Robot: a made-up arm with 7 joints. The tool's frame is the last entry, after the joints. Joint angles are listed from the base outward.
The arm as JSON. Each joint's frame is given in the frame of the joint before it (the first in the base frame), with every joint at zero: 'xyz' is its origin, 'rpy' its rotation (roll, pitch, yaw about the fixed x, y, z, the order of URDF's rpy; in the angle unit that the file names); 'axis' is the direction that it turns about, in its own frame. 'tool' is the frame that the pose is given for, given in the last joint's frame.
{
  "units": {
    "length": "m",
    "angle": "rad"
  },
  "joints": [
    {
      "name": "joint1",
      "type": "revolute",
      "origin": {
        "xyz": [
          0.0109,
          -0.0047,
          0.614
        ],
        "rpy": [
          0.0,
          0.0,
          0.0
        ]
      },
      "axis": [
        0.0,
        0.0,
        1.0
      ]
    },
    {
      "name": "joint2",
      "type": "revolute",
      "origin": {
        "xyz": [
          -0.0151,
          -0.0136,
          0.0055
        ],
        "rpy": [
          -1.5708,
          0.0,
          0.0
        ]
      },
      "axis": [
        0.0,
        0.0,
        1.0
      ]
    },
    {
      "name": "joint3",
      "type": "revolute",
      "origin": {
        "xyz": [
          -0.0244,
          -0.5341,
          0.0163
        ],
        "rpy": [
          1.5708,
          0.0,
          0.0
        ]
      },
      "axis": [
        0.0,
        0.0,
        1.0
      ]
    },
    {
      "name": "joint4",
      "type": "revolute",
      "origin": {
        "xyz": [
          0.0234,
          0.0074,
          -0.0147
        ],
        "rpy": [
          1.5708,
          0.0,
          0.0
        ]
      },
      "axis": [
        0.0,
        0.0,
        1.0
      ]
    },
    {
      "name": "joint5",
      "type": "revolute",
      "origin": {
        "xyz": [
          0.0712,
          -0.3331,
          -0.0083
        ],
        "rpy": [
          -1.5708,
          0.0,
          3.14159
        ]
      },
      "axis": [
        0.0,
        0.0,
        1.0
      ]
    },
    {
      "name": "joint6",
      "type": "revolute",
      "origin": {
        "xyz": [
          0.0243,
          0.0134,
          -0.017
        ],
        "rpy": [
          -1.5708,
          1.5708,
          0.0
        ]
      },
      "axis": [
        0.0,
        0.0,
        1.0
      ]
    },
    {
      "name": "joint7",
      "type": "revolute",
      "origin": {
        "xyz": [
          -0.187,
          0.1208,
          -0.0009
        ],
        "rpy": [
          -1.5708,
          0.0,
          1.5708
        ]
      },
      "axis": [
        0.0,
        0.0,
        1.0
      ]
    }
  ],
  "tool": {
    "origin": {
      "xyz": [
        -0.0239,
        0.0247,
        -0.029
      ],
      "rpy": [
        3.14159,
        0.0,
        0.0
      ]
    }
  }
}
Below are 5 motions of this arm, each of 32 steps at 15 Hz.
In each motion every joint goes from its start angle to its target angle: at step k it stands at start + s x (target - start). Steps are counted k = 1, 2, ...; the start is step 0. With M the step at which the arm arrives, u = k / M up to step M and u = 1 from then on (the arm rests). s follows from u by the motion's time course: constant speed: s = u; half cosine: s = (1 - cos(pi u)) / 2; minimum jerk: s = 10 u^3 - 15 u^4 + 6 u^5.
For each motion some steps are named. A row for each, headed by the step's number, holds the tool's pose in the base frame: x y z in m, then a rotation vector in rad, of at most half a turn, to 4 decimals.
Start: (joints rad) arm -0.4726 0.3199 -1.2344 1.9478 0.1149 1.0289 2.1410
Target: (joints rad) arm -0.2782 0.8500 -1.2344 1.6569 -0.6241 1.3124 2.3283
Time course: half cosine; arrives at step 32
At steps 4, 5, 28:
4: 0.1725 -0.5788 1.1829 0.0406 1.0583 2.3956
5: 0.1775 -0.5813 1.1741 0.0746 1.0474 2.4036
28: 0.2836 -0.5844 0.8653 1.6232 0.7647 2.2174

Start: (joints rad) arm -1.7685 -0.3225 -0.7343 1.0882 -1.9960 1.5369 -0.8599
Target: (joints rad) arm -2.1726 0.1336 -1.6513 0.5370 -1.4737 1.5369 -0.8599
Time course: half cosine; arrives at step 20
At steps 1, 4, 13, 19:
1: -0.4276 0.0065 1.1305 0.2940 1.8238 -0.8874
4: -0.4413 0.0402 1.0859 0.4579 1.7408 -0.9142
13: -0.2825 0.3012 0.8599 1.4688 0.9317 -1.2691
19: -0.1248 0.3320 0.8223 1.7953 0.4885 -1.4886

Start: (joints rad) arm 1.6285 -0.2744 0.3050 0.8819 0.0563 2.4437 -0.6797
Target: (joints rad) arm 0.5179 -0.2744 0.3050 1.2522 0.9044 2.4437 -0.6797
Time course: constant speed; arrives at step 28
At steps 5, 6, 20, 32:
5: -0.0717 0.0372 0.8856 -0.6108 1.4199 2.0293
6: -0.0770 0.0430 0.8886 -0.5382 1.4273 2.0140
20: -0.1029 0.1605 0.9540 0.3945 1.2923 1.7709
32: -0.0671 0.2312 1.0107 0.8239 1.0497 1.6274

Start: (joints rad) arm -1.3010 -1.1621 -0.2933 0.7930 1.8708 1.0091 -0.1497
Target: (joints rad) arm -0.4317 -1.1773 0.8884 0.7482 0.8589 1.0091 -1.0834
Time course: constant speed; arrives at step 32
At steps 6, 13, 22, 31, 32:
6: 0.0694 0.0864 1.0711 0.8652 -1.7899 -0.7398
13: 0.1284 0.1498 1.0139 0.5413 -1.4407 -0.3548
22: 0.1366 0.2469 0.9242 0.1544 -1.0541 0.3092
31: 0.0800 0.3282 0.8287 -0.2349 -0.7022 1.0649
32: 0.0706 0.3351 0.8180 -0.2804 -0.6633 1.1510

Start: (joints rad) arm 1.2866 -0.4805 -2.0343 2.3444 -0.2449 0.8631 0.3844
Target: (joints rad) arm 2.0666 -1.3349 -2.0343 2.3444 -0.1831 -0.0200 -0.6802
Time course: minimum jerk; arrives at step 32
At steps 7, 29, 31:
7: 0.1908 -0.6925 1.2561 -0.1312 -1.3354 -1.1793
29: 0.6698 -0.7714 0.7329 -0.1273 -1.4488 -0.4930
31: 0.6732 -0.7691 0.7280 -0.1291 -1.4477 -0.4891

